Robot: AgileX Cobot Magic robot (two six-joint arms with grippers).
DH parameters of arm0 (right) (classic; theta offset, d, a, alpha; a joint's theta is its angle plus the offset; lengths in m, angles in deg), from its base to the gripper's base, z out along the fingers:
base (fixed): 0 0 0 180
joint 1: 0 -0.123 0 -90
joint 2: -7.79 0 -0.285 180
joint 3: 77.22 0 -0.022 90
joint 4: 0 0.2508 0 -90
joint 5: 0 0 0.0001 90
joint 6: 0 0.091 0 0
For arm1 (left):
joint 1: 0 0.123 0 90
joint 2: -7.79 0 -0.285 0
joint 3: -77.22 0 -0.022 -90
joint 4: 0 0.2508 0 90
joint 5: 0 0 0.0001 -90
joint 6: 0 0.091 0 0
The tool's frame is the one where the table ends.
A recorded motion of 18 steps. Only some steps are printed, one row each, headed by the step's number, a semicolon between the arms.
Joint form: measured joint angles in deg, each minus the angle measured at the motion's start. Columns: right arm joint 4, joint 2, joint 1, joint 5, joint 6, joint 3; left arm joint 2, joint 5, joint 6, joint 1, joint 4, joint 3.
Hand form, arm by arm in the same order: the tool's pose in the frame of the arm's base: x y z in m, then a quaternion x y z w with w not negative. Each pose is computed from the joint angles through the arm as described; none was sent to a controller.
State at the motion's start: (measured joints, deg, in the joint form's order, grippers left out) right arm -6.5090 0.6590 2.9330 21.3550 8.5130 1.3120; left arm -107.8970 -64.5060 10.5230 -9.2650 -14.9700 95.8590
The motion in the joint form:
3: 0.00 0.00 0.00 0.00 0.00 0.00; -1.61 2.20 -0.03 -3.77 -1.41 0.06
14: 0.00 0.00 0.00 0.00 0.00 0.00; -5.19 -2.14 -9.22 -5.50 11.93 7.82
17: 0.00 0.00 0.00 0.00 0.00 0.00; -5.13 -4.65 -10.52 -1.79 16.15 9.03
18: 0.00 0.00 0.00 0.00 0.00 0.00; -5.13 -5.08 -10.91 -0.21 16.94 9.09
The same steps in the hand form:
3: 0.0523 -0.0065 0.1728 0.04998 0.80167 -0.01911 0.59537; 0.3964 -0.1151 0.2777 0.15557 0.96463 -0.13898 0.16114
14: 0.0523 -0.0065 0.1728 0.04998 0.80167 -0.01911 0.59537; 0.4122 -0.1132 0.2842 0.13150 0.97724 -0.04485 0.16029
17: 0.0523 -0.0065 0.1728 0.04998 0.80167 -0.01911 0.59537; 0.4176 -0.0798 0.2892 0.09733 0.98324 -0.00479 0.15406
18: 0.0523 -0.0065 0.1728 0.04998 0.80167 -0.01911 0.59537; 0.4193 -0.0670 0.2894 0.08180 0.98506 0.00382 0.15149

